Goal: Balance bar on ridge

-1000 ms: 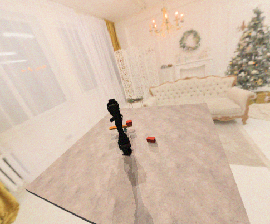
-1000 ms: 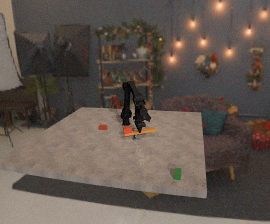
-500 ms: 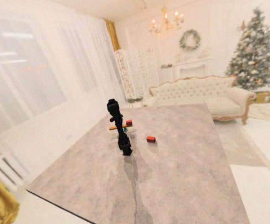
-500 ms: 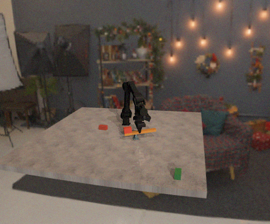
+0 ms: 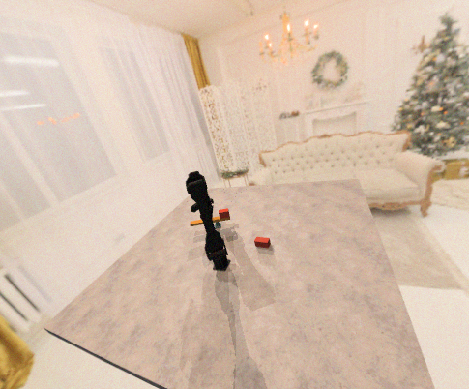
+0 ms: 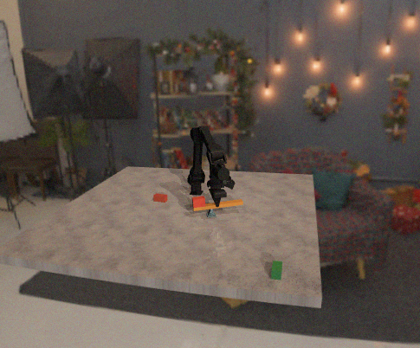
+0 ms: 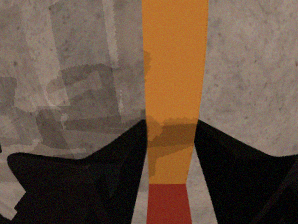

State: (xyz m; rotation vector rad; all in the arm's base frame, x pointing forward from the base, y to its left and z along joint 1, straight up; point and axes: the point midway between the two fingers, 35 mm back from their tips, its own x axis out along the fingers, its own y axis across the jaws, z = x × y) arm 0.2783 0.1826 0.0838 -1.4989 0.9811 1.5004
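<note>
Right now the small teal ridge is 30 mm to the right of my gripper tip, 30 mm below it and 10 mm ahead of it. Also, from my gripper tip: green block 460 mm ahead, 320 mm to the left, 30 mm below; red block 340 mm to the right, 130 mm behind, 30 mm below.
</note>
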